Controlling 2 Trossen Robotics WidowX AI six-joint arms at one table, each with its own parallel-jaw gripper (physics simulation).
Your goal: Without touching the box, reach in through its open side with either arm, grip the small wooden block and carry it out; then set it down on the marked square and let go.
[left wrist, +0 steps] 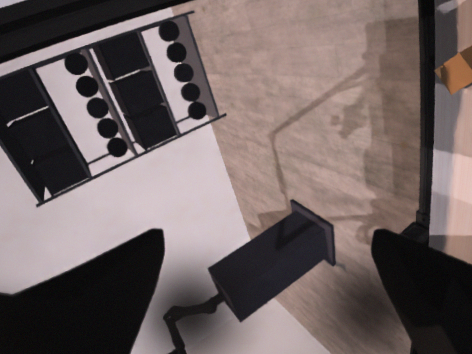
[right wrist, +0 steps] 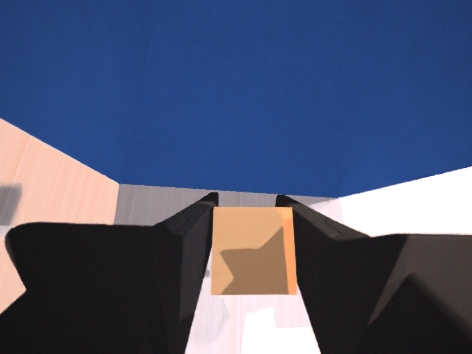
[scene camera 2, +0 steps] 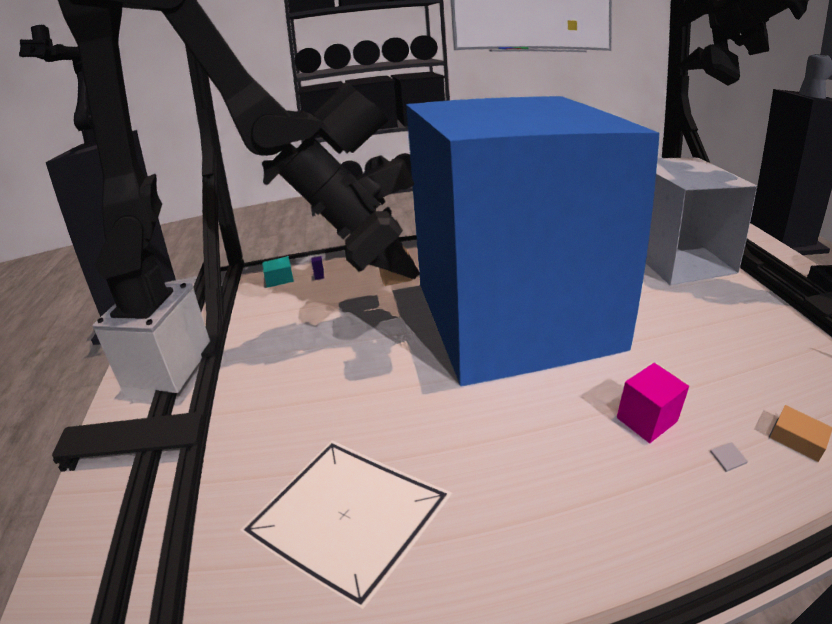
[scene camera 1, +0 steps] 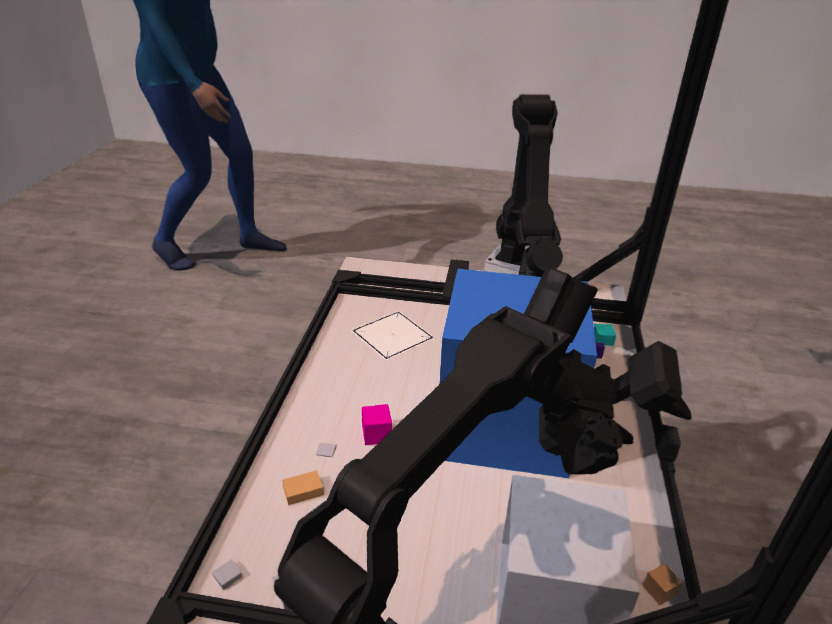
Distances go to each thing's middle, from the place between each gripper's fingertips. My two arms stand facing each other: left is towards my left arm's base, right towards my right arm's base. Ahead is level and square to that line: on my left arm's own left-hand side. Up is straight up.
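Counting from my right hand, the cyan block [scene camera 2: 278, 271] is 7 cm below it, 18 cm behind it and 21 cm to the right of it, and the magenta cube [scene camera 2: 652, 400] is 6 cm below it, 22 cm ahead of it and 22 cm to the left of it.
From my left hand, the magenta cube is 33 cm below it, 42 cm ahead of it and 24 cm to the right of it, while the cyan block is 34 cm below it, 1 cm ahead of it and 68 cm to the right of it.
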